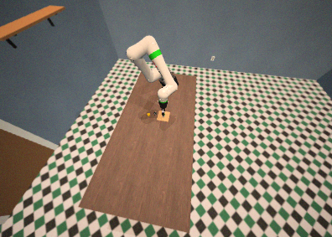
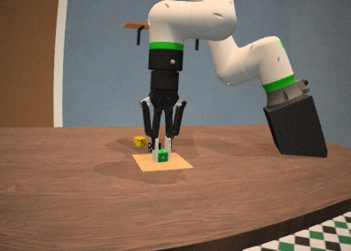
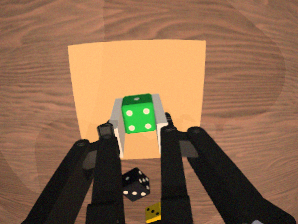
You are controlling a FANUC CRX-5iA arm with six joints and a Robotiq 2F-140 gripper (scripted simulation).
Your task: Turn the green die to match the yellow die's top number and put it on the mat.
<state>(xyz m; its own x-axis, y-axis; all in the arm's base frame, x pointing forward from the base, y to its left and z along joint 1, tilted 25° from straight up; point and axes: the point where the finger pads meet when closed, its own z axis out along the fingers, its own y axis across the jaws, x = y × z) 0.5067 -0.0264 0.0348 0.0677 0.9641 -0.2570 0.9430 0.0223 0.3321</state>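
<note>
Right now the green die is 20 mm below my hand. Also, from my hand: yellow die: 10 mm behind, 180 mm to the right, 20 mm below; black die: 30 mm behind, 100 mm to the right, 20 mm below; mat: 40 mm below.
</note>
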